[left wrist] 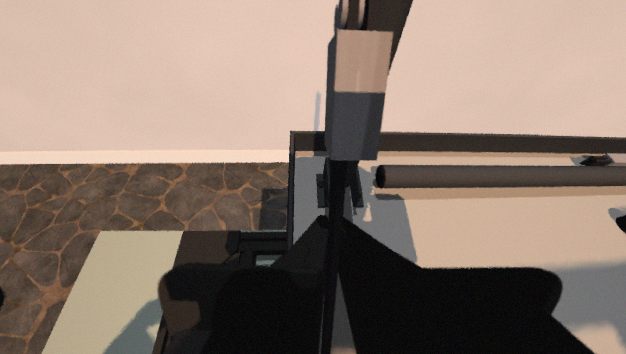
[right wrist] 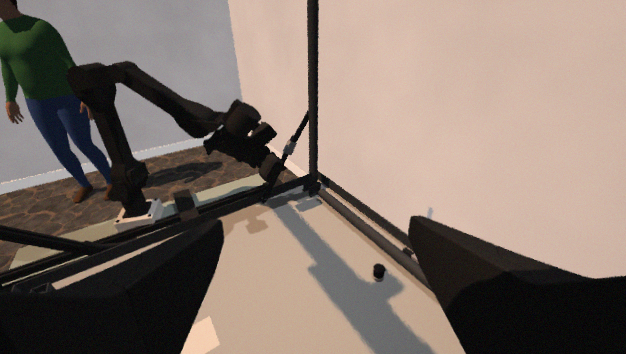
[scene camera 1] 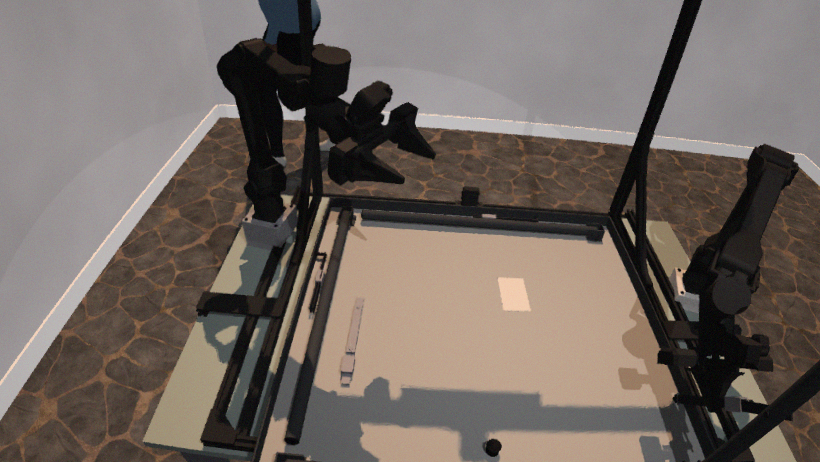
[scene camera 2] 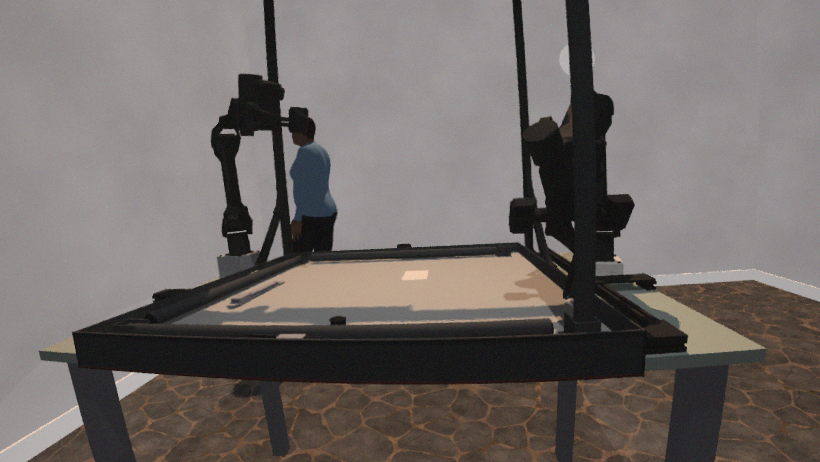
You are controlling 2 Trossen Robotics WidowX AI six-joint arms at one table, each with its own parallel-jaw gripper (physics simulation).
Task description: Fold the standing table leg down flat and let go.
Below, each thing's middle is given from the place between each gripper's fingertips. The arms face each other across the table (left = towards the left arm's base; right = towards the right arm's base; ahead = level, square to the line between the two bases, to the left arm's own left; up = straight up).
Scene:
The grey sleeve (left wrist: 358, 61) is 6 cm above my left hand and 2 cm ahead of it. Also, from my left hand: pale rectangle (scene camera 1: 513, 293) 32 cm to the right, 31 cm behind, 11 cm below; then grey bar (scene camera 1: 348, 363) 63 cm to the right, 12 cm behind, 9 cm below.
My right gripper is now 37 cm above the grey bar, 10 cm to the left of it and 5 cm short of it. Also, from my right hand: pale rectangle: 38 cm below, 21 cm to the left, 14 cm behind; grey sleeve: 53 cm to the left, 21 cm below, 19 cm ahead.

